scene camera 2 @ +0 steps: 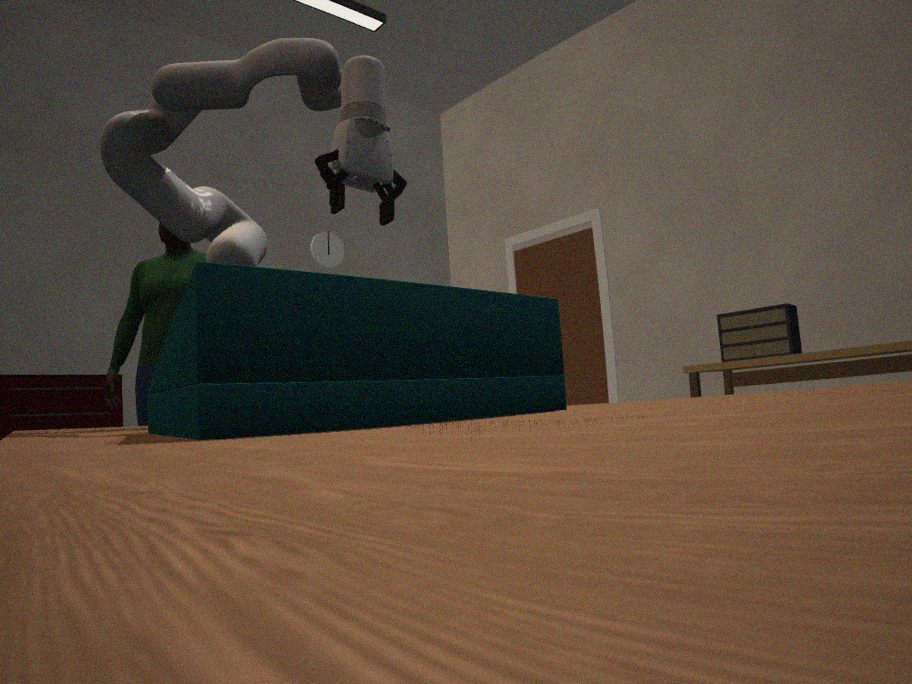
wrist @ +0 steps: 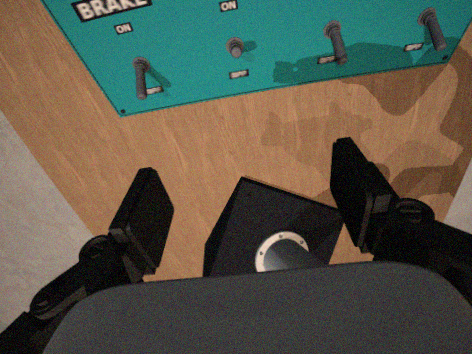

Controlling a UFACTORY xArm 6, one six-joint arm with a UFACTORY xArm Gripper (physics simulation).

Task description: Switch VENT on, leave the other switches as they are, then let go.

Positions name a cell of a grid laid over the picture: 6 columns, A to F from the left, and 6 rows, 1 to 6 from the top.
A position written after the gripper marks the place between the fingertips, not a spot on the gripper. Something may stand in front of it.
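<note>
A teal switch panel (wrist: C1) is visible in the scene, and so is the gripper (scene camera 2: C2), which can be seen in the wrist view (wrist: D3) too.
</note>
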